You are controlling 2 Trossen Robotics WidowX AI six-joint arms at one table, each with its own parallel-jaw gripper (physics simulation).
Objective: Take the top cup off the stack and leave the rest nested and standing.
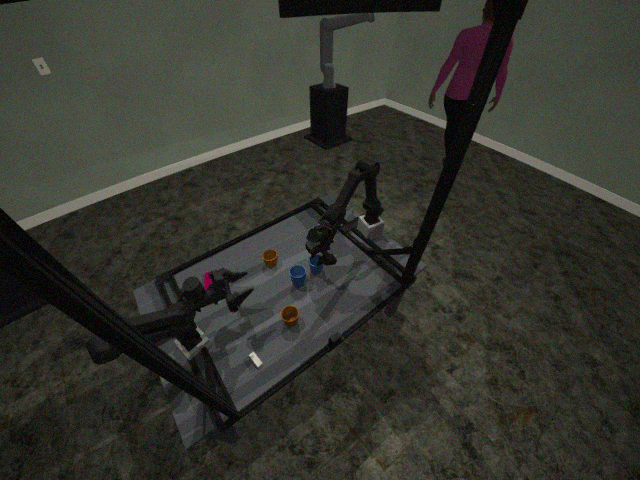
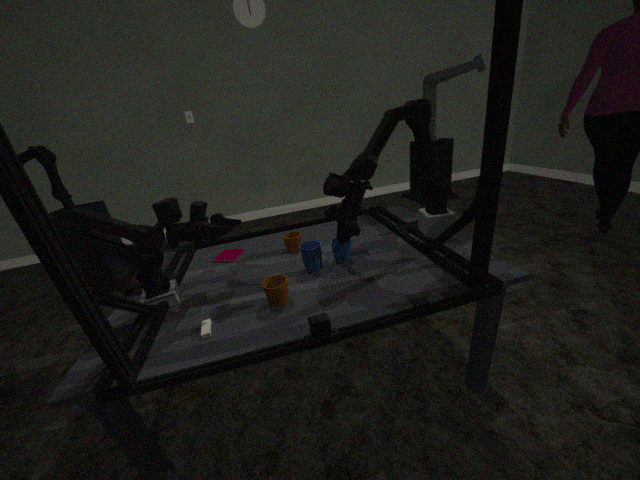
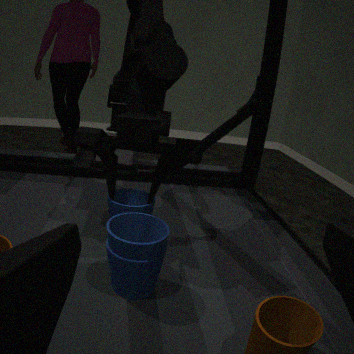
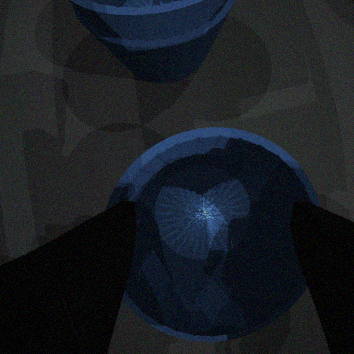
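Seen in the pictures: left gripper, fingertip midpoint: [image 1: 250,280] [image 2: 237,224] [image 3: 205,237]; right gripper, fingertip midpoint: [image 1: 314,262] [image 2: 338,242] [image 3: 129,202] [image 4: 215,214]; left arm's base at its link origin: [image 1: 191,340] [image 2: 158,290]; right arm's base at its link origin: [image 1: 371,219] [image 2: 436,211].
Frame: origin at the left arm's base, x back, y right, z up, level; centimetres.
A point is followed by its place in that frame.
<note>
A stack of two nested blue cups [image 1: 298,275] @[z -1.5, x -50.3, y 10.3 cm] [image 2: 311,255] @[z 2.5, x -47.5, y 14.9 cm] [image 3: 137,256] @[z 3.0, x -45.5, y 10.9 cm] [image 4: 154,35] @[z 2.8, x -52.0, y 12.7 cm] stands upright mid-table. A single blue cup [image 1: 315,264] @[z -2.4, x -60.8, y 11.7 cm] [image 2: 341,250] @[z 1.6, x -57.7, y 16.5 cm] [image 3: 130,201] @[z 1.3, x -62.4, y 14.4 cm] [image 4: 211,228] @[z -2.8, x -60.1, y 13.4 cm] stands on the table just beside it, apart from the stack. My right gripper [image 1: 318,259] @[z 2.9, x -58.7, y 13.3 cm] [image 2: 343,238] @[z 2.9, x -58.7, y 13.3 cm] [image 3: 129,202] @[z 2.9, x -58.7, y 13.3 cm] [image 4: 215,214] @[z 2.9, x -58.7, y 13.3 cm] comes down from above, and its fingers press against both sides of this single cup. My left gripper [image 1: 249,282] @[z 16.7, x -28.3, y 7.5 cm] [image 3: 205,237] @[z 16.7, x -28.3, y 7.5 cm] is wide open and empty, low over the left part of the table, pointing towards the stack.
Two orange cups [image 1: 270,257] @[z -2.7, x -50.0, y -8.6 cm] [image 1: 290,314] @[z -3.3, x -34.3, y 20.3 cm] [image 2: 292,241] @[z 1.1, x -47.4, y -3.3 cm] [image 2: 275,289] @[z 2.0, x -31.8, y 25.7 cm] [image 3: 286,326] @[z -1.3, x -34.1, y 24.7 cm] stand upright either side of the stack. A pink card [image 2: 229,255] @[z -3.4, x -24.4, y -18.6 cm] and a small white block [image 1: 255,359] @[z -3.0, x -12.1, y 23.3 cm] [image 2: 206,328] @[z -3.0, x -12.3, y 24.1 cm] lie on the table. A black frame post [image 1: 461,143] @[z 65.7, x -78.2, y 50.6 cm] rises at the right; a person [image 1: 470,62] stands beyond it.
</note>
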